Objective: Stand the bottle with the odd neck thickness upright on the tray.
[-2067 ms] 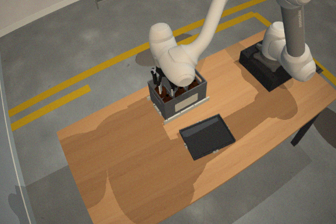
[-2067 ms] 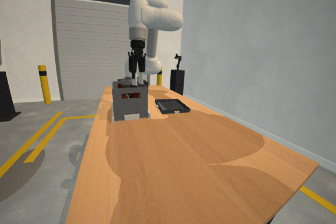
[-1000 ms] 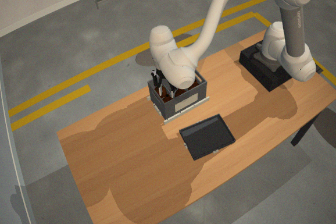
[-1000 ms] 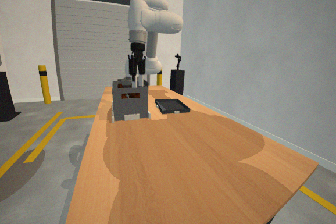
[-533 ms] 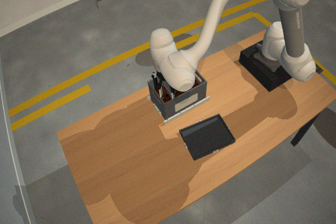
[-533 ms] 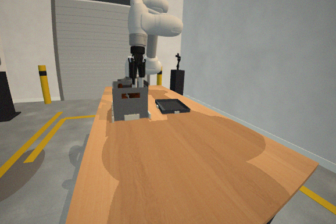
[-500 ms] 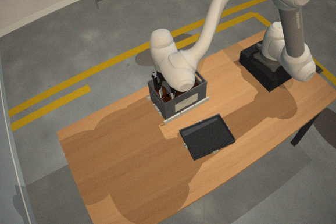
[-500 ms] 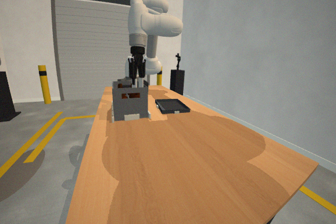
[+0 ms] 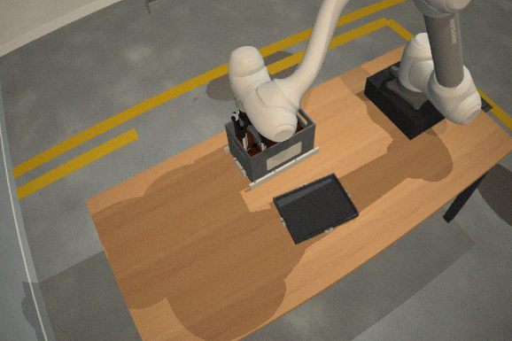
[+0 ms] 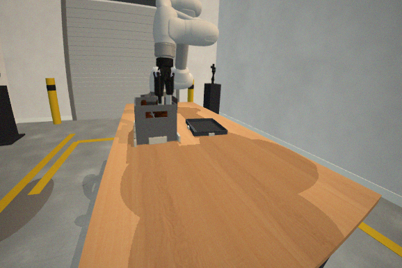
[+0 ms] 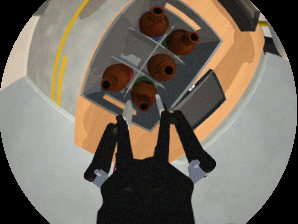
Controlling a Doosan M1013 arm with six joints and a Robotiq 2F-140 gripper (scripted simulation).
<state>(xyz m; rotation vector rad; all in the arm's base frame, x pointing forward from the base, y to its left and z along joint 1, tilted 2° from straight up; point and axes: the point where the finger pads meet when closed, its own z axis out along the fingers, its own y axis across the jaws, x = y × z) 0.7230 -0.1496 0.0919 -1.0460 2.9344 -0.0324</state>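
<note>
Now: the glass bottle 90 mm behind my hand, 10 mm to the left of it and 90 mm below it. The rest, counted from my hand: dark tray: 60 mm behind, 260 mm to the left, 160 mm below; grey crate: 100 mm behind, 30 mm to the right, 90 mm below.
</note>
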